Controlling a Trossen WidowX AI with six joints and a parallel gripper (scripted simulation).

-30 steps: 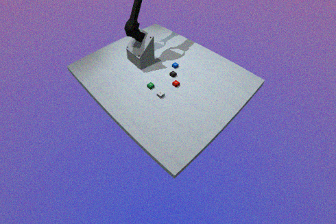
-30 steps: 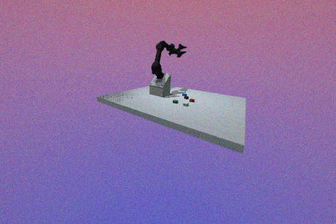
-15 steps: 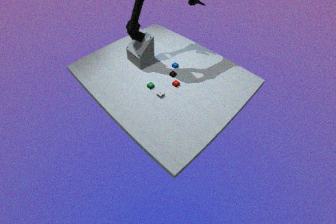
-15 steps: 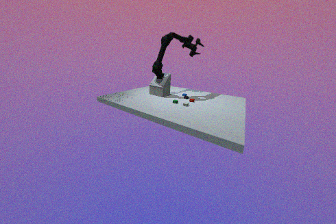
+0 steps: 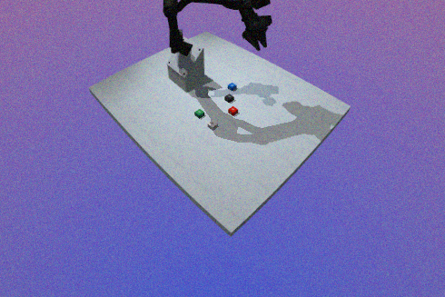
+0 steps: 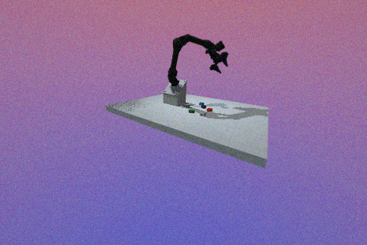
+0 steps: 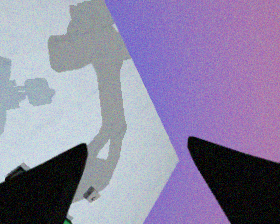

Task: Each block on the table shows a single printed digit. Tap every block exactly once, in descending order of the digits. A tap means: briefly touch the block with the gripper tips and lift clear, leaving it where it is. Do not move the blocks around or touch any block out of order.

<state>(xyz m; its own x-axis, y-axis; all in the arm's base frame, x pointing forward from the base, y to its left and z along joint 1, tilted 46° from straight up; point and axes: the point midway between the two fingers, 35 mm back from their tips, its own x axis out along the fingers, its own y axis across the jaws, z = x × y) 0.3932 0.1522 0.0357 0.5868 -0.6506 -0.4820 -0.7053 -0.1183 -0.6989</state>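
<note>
Now: the blue block 31 cm below my gripper tip, 18 cm behind it and 2 cm to the left of it. From my gripper tip the other things lie so: red block (31 cm below, 10 cm to the right, 5 cm behind); then black block (31 cm below, 12 cm behind, 5 cm to the right); then green block (31 cm below, 22 cm to the right, 14 cm behind).
</note>
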